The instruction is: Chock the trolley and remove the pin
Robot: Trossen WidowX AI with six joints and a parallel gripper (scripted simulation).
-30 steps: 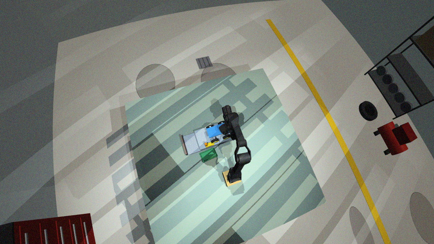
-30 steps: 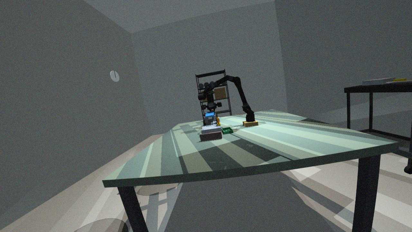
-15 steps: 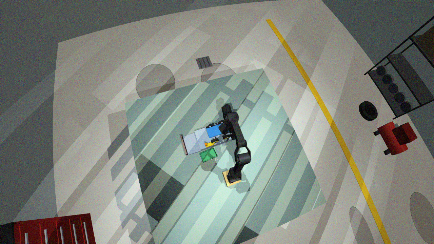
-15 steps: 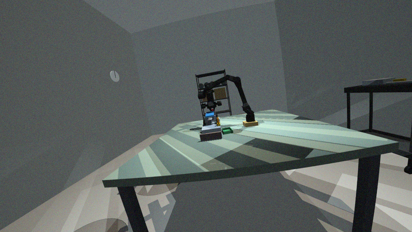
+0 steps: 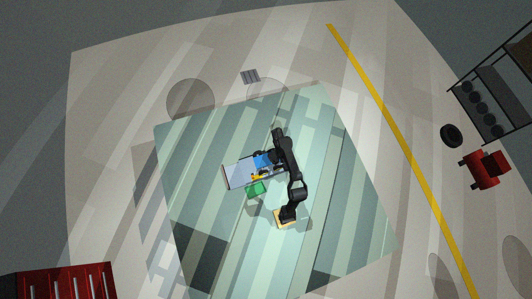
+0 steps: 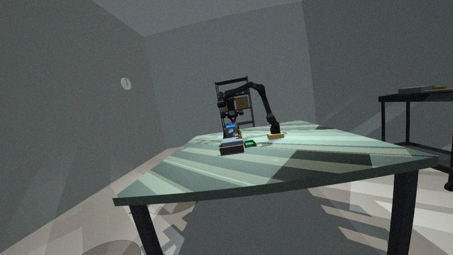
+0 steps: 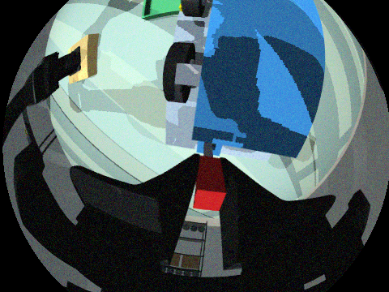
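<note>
My gripper tip is 21 cm to the right of the green tray, 16 cm above it and 9 cm past it. Also, from my gripper tip: blue trolley (10 cm to the left, 4 cm below, 3 cm ahead); then red-headed stop pin (right at my gripper tip); then grey ramp (10 cm to the left, 10 cm below, 3 cm ahead).
</note>
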